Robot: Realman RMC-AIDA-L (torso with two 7-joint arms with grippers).
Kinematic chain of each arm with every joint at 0, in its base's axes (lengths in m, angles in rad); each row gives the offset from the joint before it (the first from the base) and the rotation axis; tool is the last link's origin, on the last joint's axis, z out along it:
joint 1: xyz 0 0 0.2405 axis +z
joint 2: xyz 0 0 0 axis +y
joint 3: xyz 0 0 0.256 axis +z
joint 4: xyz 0 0 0 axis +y
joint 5: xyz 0 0 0.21 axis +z
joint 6: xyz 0 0 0 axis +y
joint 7: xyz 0 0 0.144 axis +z
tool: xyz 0 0 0
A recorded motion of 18 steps. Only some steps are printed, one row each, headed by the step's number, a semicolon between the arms.
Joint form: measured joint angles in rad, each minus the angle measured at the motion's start. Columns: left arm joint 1, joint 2, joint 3, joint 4, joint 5, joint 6, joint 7; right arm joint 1, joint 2, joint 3, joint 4, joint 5, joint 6, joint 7.
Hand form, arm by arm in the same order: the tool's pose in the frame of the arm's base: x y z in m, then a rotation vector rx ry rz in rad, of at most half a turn. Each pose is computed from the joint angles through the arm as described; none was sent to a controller.
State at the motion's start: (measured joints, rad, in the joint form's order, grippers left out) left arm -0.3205 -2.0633 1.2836 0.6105 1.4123 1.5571 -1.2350; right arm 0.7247 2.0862 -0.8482 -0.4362 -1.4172 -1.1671 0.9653
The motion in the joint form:
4: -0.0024 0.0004 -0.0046 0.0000 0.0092 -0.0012 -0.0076; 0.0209 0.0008 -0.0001 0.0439 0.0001 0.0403 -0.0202
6: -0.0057 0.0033 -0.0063 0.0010 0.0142 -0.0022 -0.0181; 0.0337 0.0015 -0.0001 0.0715 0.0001 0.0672 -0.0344
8: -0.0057 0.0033 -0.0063 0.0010 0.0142 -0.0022 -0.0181; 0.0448 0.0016 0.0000 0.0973 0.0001 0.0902 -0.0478
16: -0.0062 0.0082 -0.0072 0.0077 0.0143 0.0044 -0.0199; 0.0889 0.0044 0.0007 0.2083 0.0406 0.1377 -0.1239
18: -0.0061 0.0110 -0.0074 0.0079 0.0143 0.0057 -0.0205; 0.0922 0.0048 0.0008 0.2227 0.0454 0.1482 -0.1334
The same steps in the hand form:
4: -0.2505 0.2676 -0.0417 -2.7929 -0.5778 -1.0215; 0.1937 0.4194 -0.0196 -2.3207 0.3017 0.8566
6: -0.2508 0.2687 -0.0408 -2.7970 -0.5867 -1.0142; 0.1952 0.4209 -0.0254 -2.3227 0.3182 0.8305
8: -0.2508 0.2687 -0.0408 -2.7970 -0.5867 -1.0142; 0.1968 0.4218 -0.0306 -2.3256 0.3326 0.8064
16: -0.2505 0.2693 -0.0382 -2.8013 -0.5747 -1.0142; 0.1974 0.4209 -0.0501 -2.3316 0.3683 0.7705
18: -0.2511 0.2695 -0.0372 -2.8019 -0.5741 -1.0118; 0.1990 0.4204 -0.0527 -2.3308 0.3781 0.7593

